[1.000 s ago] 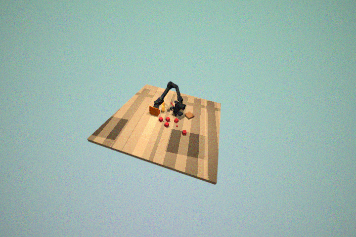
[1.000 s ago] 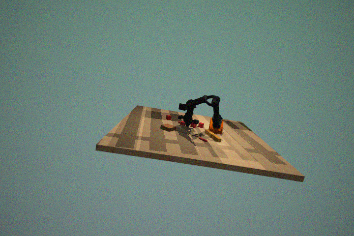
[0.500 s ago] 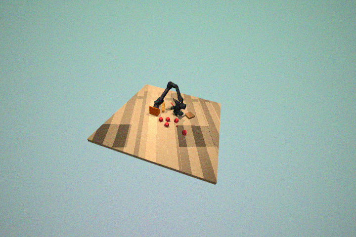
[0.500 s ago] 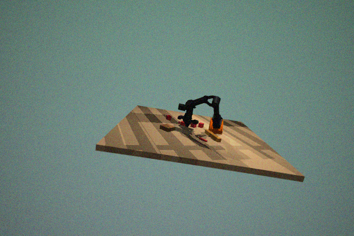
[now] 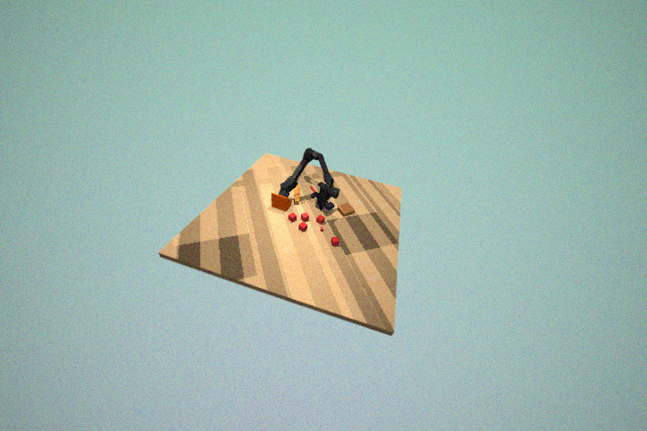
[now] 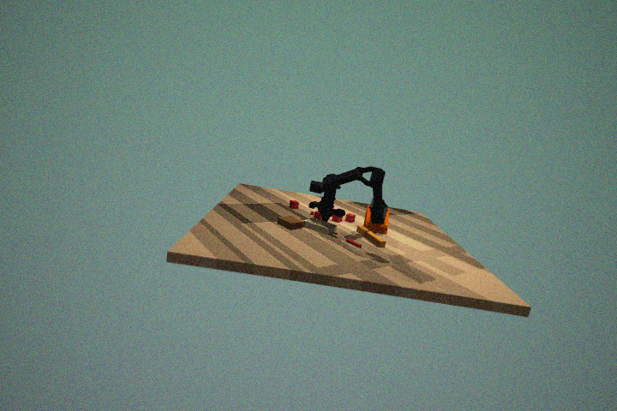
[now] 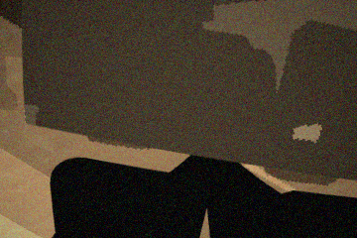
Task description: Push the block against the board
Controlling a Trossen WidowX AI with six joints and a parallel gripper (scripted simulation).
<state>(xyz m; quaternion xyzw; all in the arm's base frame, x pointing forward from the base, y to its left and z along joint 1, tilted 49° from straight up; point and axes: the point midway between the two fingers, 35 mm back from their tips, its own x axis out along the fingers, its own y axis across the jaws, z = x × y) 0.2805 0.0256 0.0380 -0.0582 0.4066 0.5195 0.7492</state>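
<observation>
The pale flat board is 5 cm to the left of my gripper tip, 3 cm ahead of it and 1 cm above it. Also, from my gripper tip: flat brown square block 17 cm ahead, 6 cm to the left, 1 cm above; then thin red piece 22 cm to the left, 12 cm behind; then yellow-brown bar 22 cm behind, 11 cm to the left, 1 cm above.
</observation>
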